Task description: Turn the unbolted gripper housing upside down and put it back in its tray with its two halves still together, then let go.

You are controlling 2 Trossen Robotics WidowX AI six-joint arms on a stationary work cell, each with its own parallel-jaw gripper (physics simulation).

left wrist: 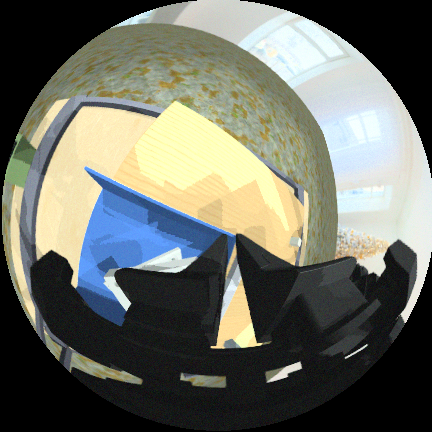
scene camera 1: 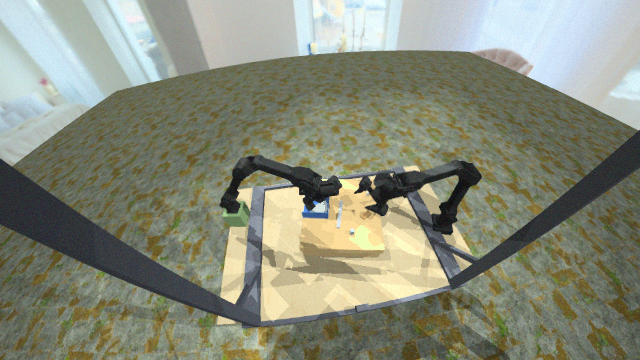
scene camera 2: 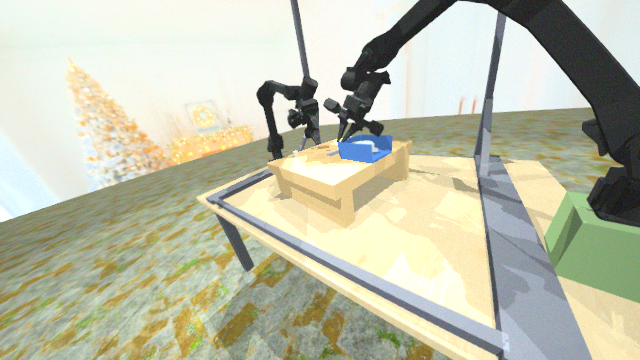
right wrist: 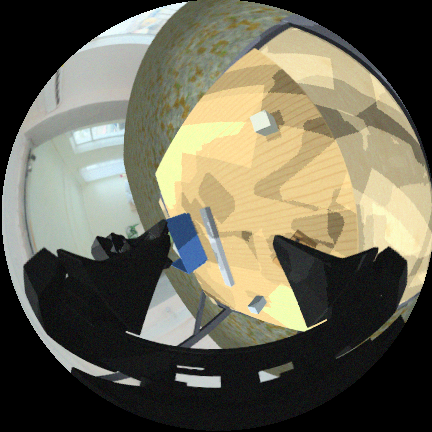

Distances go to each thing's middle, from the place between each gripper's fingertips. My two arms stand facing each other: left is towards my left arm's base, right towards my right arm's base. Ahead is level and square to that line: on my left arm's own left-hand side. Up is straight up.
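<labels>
My left gripper: 20 mm above the blue tray [scene camera 2: 348, 150], 50 mm past, 60 mm to the right of it. Raised wooden block [scene camera 2: 323, 183], from my left hand: 120 mm below, 50 mm behind, 60 mm to the right. Green block [scene camera 2: 581, 247], from my left hand: 130 mm below, 50 mm behind, 500 mm to the left.
My right gripper: 120 mm above the raised wooden block, 10 mm past, 80 mm to the right of it. Blue tray, from my right hand: 30 mm below, 20 mm behind, 200 mm to the left. Green block, from my right hand: 140 mm below, 20 mm behind, 650 mm to the left.
</labels>
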